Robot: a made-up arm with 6 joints.
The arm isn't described. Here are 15 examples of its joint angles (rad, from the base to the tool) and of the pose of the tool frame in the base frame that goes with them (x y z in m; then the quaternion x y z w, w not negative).
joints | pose
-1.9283 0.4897 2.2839 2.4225 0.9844 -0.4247 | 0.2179 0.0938 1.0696 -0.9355 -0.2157 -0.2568 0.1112
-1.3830 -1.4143 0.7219 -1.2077 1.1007 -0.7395 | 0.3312 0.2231 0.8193 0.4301 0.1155 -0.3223 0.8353
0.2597 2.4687 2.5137 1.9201 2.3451 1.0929 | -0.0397 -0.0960 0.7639 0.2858 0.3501 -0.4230 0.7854
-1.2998 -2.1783 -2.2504 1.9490 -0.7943 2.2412 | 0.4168 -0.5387 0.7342 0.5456 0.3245 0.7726 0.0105
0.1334 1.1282 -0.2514 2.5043 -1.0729 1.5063 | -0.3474 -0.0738 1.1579 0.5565 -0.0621 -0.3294 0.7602
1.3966 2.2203 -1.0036 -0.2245 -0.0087 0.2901 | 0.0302 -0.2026 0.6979 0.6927 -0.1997 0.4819 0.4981
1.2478 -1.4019 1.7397 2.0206 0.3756 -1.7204 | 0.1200 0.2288 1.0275 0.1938 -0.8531 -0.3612 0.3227
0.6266 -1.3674 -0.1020 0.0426 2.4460 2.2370 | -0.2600 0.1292 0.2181 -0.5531 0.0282 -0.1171 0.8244
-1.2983 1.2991 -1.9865 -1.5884 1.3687 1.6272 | -0.3539 0.3061 1.0332 0.4321 -0.5799 -0.6588 0.2074
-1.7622 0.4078 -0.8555 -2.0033 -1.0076 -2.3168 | -0.0161 0.5866 0.4298 -0.2146 -0.7888 0.5308 0.2236
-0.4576 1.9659 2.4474 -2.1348 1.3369 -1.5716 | -0.6596 -0.0501 0.7594 0.3574 0.1456 0.6516 0.6531
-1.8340 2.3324 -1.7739 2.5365 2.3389 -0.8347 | -0.1789 -0.0469 0.9485 -0.0957 -0.6379 -0.7526 0.1323
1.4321 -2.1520 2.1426 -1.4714 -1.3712 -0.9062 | -0.3891 0.2464 0.5514 -0.0340 0.0772 0.8802 0.4671
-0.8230 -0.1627 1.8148 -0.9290 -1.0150 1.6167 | 0.5375 -0.3307 0.6766 0.6598 0.5893 0.4661 0.0120
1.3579 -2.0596 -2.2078 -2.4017 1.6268 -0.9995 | 0.2033 0.4348 0.6251 0.2241 -0.6156 -0.0438 0.7542
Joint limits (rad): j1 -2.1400..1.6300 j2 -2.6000..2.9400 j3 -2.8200..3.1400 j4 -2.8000..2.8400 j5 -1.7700..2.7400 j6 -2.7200..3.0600
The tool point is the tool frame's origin. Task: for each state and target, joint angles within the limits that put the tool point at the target. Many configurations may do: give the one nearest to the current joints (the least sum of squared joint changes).
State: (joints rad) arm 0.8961 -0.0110 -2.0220 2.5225 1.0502 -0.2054
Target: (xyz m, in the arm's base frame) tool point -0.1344 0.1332 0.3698
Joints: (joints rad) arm 0.5012 -0.0364 -1.7924 2.0072 1.4754 -0.0476
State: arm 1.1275 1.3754 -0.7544 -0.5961 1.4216 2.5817
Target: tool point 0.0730 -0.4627 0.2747
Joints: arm 1.0500 1.4470 -0.7709 -0.7044 1.3534 2.6083
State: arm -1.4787 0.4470 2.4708 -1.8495 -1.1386 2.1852
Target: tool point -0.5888 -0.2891 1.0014
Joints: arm -1.9396 0.5089 3.0356 -2.1378 -1.3574 2.2290
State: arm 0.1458 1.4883 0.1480 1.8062 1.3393 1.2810
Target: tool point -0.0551 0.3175 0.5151
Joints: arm 0.2313 1.2145 -0.0223 2.1448 1.3616 1.5544
